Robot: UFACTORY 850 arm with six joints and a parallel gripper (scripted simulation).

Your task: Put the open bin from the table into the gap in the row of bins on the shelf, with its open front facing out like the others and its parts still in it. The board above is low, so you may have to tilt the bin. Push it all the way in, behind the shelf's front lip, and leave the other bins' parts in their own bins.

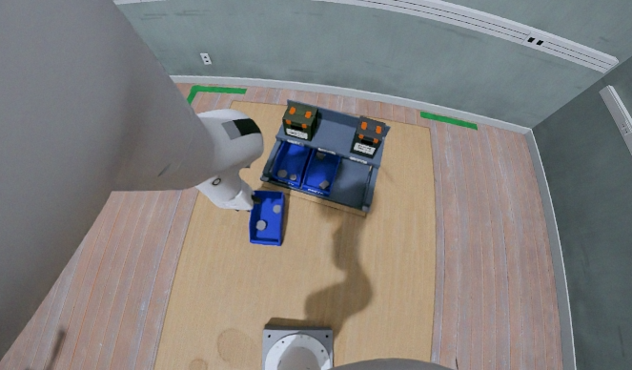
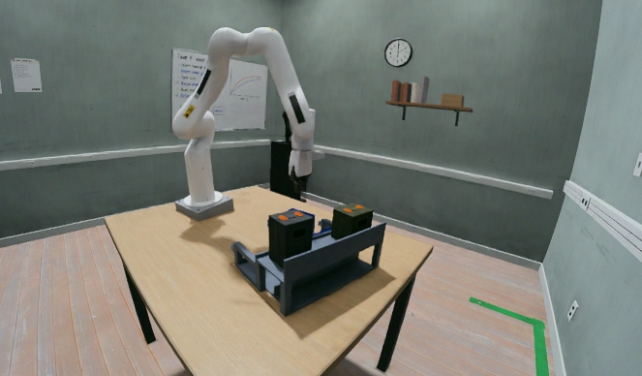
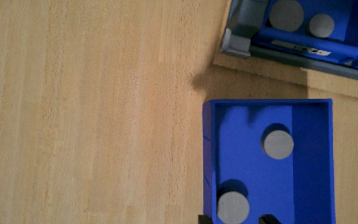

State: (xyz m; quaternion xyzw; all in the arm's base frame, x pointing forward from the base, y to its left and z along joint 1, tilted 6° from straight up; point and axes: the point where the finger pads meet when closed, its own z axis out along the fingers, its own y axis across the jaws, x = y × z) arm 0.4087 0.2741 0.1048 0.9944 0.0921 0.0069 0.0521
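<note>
Now: hand 14 cm above the blue bin, 5 cm to the left of it and 1 cm short of it. Round my hand: shelf 26 cm ahead, 19 cm to the right, 11 cm below; grey cylinder part 16 cm below, 7 cm to the right, 5 cm ahead.
</note>
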